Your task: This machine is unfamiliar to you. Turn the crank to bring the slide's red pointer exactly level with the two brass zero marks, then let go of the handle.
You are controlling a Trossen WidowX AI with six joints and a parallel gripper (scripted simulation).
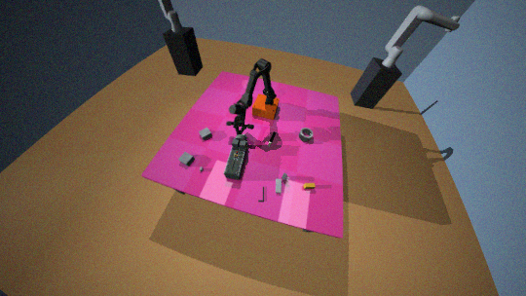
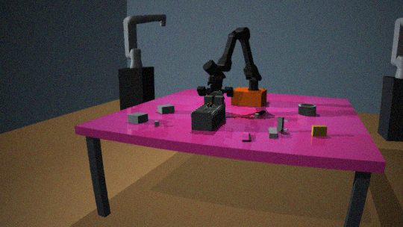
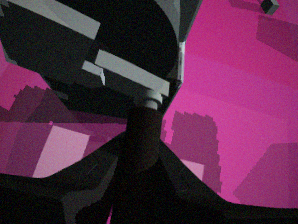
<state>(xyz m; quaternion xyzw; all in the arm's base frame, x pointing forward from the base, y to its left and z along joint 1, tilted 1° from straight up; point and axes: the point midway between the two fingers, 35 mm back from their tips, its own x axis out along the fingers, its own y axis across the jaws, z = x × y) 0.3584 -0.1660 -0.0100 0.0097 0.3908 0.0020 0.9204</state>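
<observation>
Right now the red pointer is 140 mm ahead of my gripper tip, 30 mm to the left of it and 30 mm above it. From my gripper tip the other things lie so: small cube: 270 mm ahead, 190 mm to the right, 40 mm below; black-and-white stick: 230 mm to the left, 50 mm below, 50 mm behind; dark crank handle: 30 mm above, 20 mm behind.
</observation>
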